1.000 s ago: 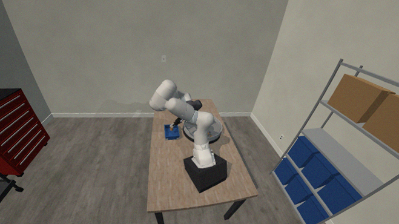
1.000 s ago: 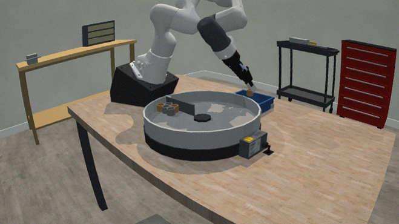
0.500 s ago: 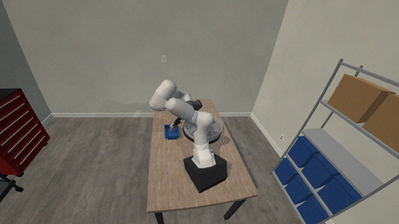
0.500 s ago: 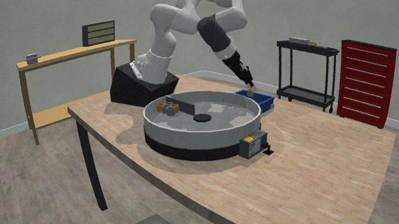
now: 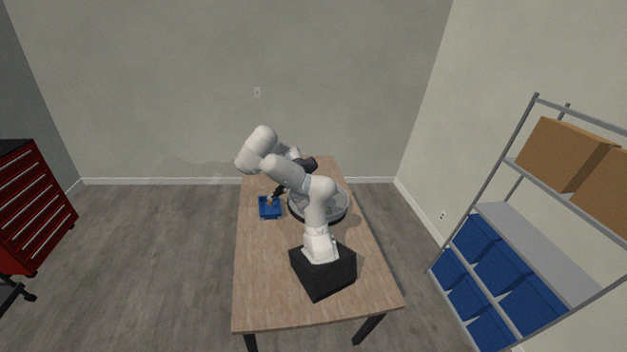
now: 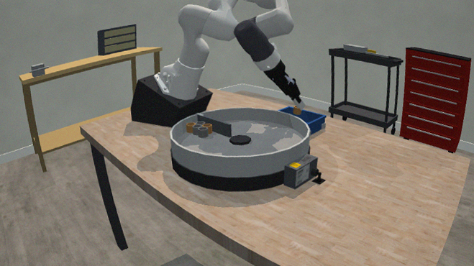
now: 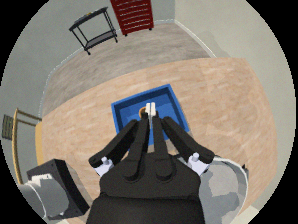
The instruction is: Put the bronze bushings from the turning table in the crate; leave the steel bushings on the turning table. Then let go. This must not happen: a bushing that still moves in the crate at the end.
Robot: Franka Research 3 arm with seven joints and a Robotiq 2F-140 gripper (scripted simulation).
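Now: hand 80 mm above the blue crate, 10 mm to the right of it and 10 mm past it. Also, from my hand: grey round turning table 330 mm to the right, 50 mm below, 30 mm ahead; then grey turning table 330 mm to the right, 60 mm below, 40 mm ahead.
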